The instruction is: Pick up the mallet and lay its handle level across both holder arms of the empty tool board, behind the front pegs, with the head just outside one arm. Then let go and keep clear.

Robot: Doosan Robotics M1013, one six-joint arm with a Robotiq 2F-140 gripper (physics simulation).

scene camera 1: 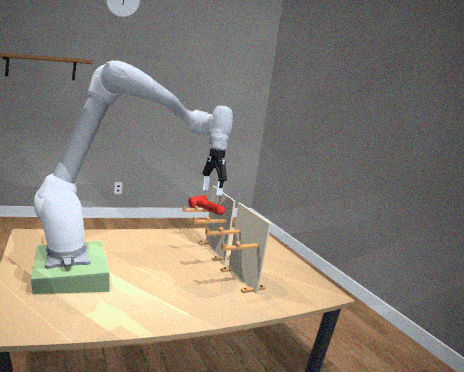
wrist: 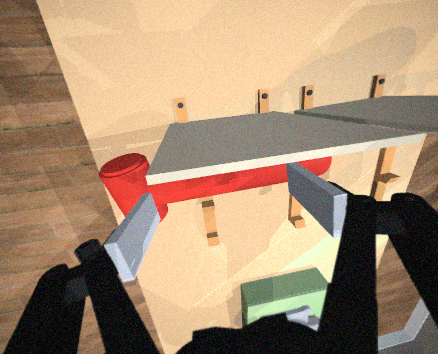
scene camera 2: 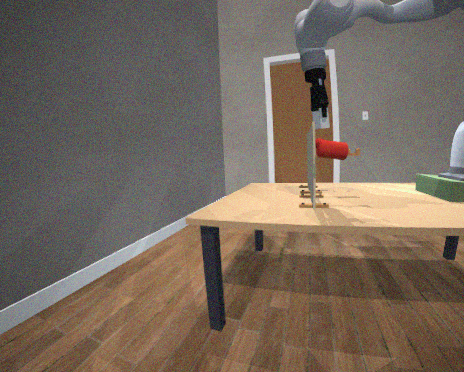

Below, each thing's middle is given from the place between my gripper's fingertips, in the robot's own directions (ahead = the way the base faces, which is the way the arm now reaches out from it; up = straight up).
I see my gripper 7 cm above the red mallet (wrist: 124,177), 3 cm past it and 1 cm to the left of it.
